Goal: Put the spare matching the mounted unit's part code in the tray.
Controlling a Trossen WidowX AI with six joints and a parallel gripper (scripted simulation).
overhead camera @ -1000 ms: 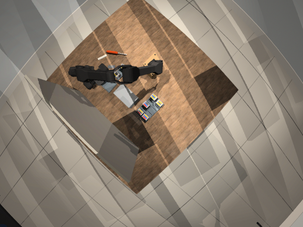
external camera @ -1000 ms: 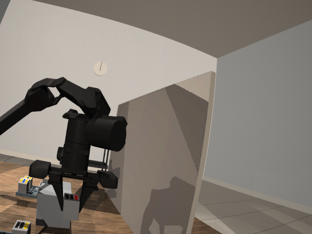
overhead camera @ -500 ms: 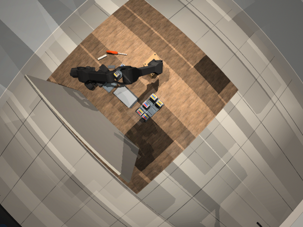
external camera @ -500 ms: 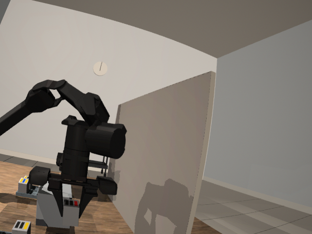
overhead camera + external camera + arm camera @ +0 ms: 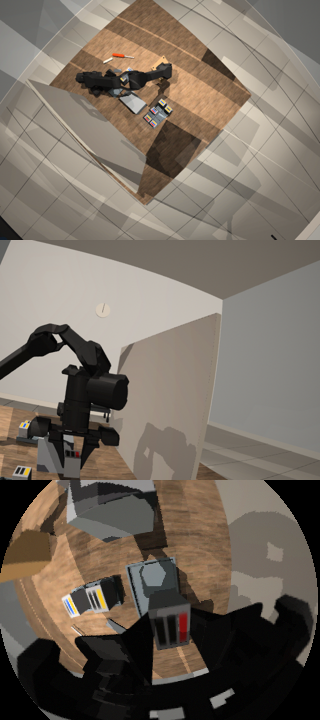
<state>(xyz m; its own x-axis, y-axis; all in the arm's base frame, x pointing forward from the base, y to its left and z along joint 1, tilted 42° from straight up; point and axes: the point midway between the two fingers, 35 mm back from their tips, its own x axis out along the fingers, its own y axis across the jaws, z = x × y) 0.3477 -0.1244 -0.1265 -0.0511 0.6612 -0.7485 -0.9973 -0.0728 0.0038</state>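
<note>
My gripper tip is 8 cm above the blue-grey tray, 1 cm to the right of it and 1 cm past it. The rest, counted from my gripper tip: spare 2 cm above; then brown box 9 cm to the right, 7 cm below, 1 cm ahead; then grey box 21 cm to the left, 6 cm behind, 3 cm below.
</note>
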